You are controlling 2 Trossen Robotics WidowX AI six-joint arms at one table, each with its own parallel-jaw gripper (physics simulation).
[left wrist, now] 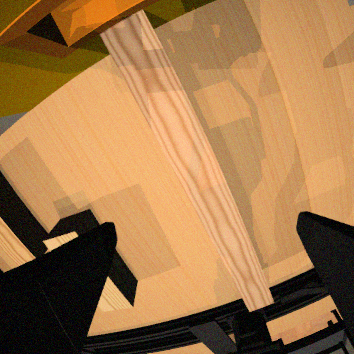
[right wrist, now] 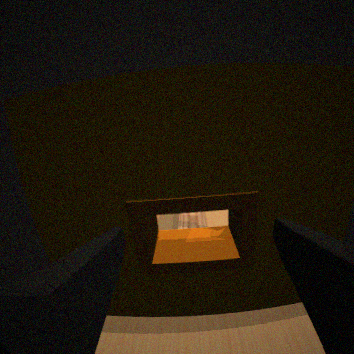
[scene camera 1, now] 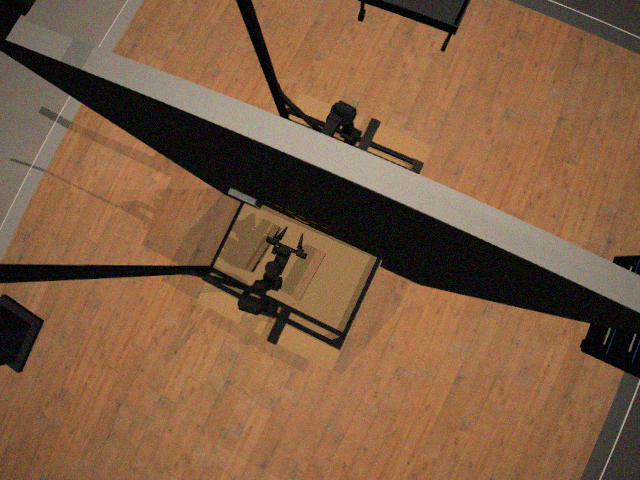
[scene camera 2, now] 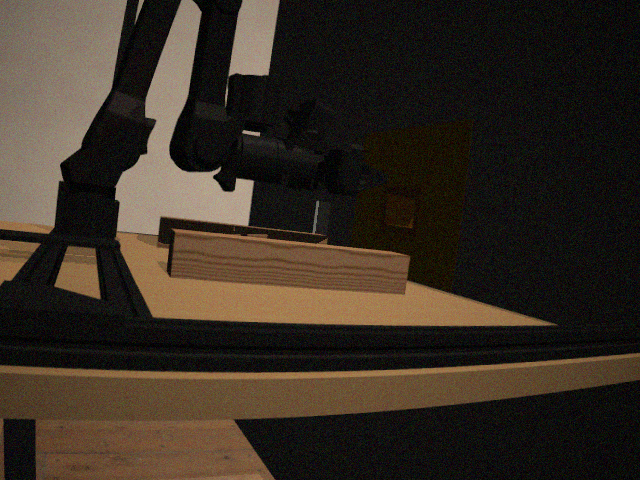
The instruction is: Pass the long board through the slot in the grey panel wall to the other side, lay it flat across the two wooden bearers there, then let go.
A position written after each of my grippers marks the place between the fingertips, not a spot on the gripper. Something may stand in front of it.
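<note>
In the left wrist view I see my left gripper (left wrist: pixel 208 227), which is open and holds nothing, and a slot (left wrist: pixel 57 35) shows there too.
The right wrist view shows me that same slot (right wrist: pixel 231 246). My right gripper (right wrist: pixel 199 232) is open, and my right gripper holds nothing.
</note>
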